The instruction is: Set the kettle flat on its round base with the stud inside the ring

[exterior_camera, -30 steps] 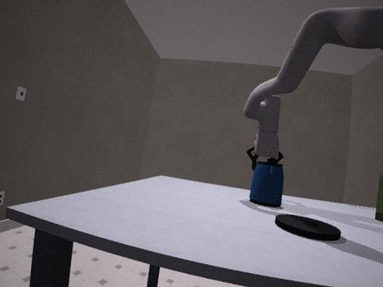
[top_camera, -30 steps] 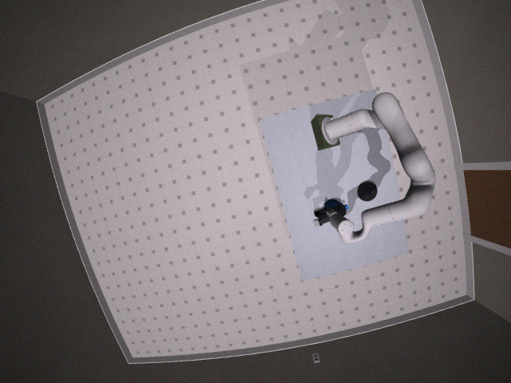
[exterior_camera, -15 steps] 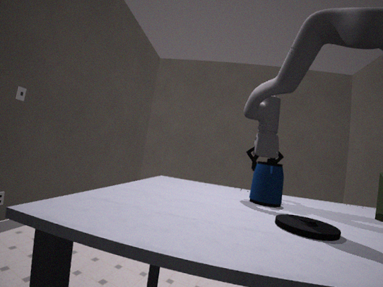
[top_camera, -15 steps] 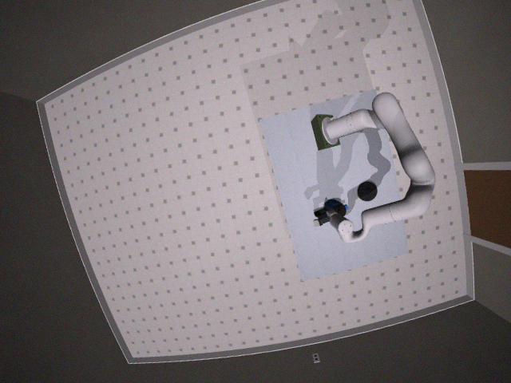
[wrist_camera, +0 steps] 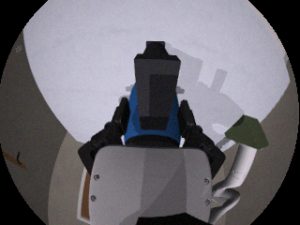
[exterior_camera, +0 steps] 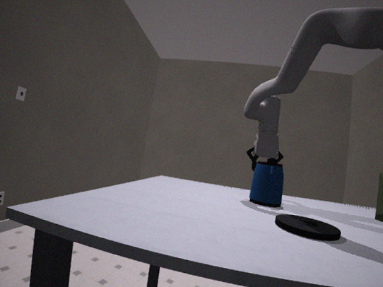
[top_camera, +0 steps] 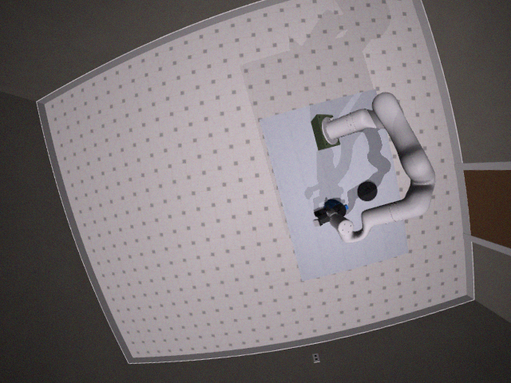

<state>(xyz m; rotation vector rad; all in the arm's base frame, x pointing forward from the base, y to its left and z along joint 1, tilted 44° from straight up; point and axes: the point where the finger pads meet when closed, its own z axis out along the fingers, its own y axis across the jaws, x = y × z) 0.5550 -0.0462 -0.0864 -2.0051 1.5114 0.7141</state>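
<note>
The blue kettle lies 10 mm behind my hand, 30 mm to the left of it and 40 mm below it. The rest, counted from my hand: black round base (90 mm behind, 350 mm to the left, 120 mm below).
</note>
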